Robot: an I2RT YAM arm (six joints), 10 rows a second.
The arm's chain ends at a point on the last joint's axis. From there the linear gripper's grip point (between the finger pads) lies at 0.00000 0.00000 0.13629 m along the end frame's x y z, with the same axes.
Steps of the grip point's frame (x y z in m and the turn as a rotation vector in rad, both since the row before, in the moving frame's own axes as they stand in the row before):
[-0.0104, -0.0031, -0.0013, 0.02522, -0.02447, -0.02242]
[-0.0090, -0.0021, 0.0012, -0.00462, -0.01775, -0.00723]
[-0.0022, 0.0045, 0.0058, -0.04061, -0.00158, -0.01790]
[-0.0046, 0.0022, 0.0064, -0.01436, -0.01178, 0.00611]
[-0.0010, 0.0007, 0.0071, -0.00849, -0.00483, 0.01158]
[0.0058, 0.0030, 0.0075, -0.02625, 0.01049, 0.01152]
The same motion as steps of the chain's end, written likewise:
[-0.0070, 0.0003, -0.0012, 0.02522, -0.02447, -0.02242]
[-0.0066, -0.0027, 0.0012, -0.00462, -0.01775, -0.00723]
[-0.0020, -0.0010, 0.0059, -0.04061, -0.00158, -0.01790]
[-0.0030, 0.0002, 0.0064, -0.01436, -0.01178, 0.00611]
[-0.0003, -0.0005, 0.0071, -0.00849, -0.00483, 0.01158]
[0.0044, -0.0006, 0.0076, -0.02625, 0.01049, 0.01152]

